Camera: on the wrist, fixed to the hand. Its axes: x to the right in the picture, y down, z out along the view.
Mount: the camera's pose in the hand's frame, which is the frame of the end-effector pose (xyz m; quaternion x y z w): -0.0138 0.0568 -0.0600 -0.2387 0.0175 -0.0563 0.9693
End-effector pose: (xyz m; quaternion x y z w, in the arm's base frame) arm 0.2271 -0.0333 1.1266 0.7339 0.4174 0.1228 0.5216
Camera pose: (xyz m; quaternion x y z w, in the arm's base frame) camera 0.2091 -0.0098 1.2050 0.5612 0.4257 0.2021 0.6804
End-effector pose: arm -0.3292 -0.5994 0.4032 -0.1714 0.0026 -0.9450 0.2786
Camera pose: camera -0.3080 -0.6455 0.3366 -0.2162 0.2233 -0.9340 0.1759
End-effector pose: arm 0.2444 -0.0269 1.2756 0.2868 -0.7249 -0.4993 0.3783
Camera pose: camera 0.2999 -0.0272 1.3383 0.2372 -0.5607 -0.6732 0.4197
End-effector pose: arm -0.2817 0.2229 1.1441 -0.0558 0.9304 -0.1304 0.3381
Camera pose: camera -0.3106 0.2924 1.1809 -0.1849 0.9357 0.0757 0.2908
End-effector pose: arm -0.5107 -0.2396 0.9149 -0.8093 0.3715 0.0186 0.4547
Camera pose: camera -0.5743 -0.2942 0.9141 -0.9142 0.3180 0.0669 0.2421
